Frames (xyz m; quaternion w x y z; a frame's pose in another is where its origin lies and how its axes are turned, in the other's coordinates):
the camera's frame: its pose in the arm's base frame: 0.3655 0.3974 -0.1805 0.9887 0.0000 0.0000 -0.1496
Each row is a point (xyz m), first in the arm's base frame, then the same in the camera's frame.
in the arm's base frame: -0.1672 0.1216 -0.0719
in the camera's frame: -0.4273 -0.4211 0.1086
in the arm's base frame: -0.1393 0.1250 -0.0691
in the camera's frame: -0.4016 -0.4095 0.1114
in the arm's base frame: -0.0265 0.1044 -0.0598
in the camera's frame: -0.2878 -0.3959 0.1207
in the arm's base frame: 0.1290 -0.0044 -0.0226
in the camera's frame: -0.1070 -0.4538 0.1579
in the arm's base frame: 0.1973 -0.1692 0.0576
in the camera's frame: 0.0070 -0.5910 0.2381
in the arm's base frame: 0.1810 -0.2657 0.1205
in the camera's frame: 0.0199 -0.6880 0.3010
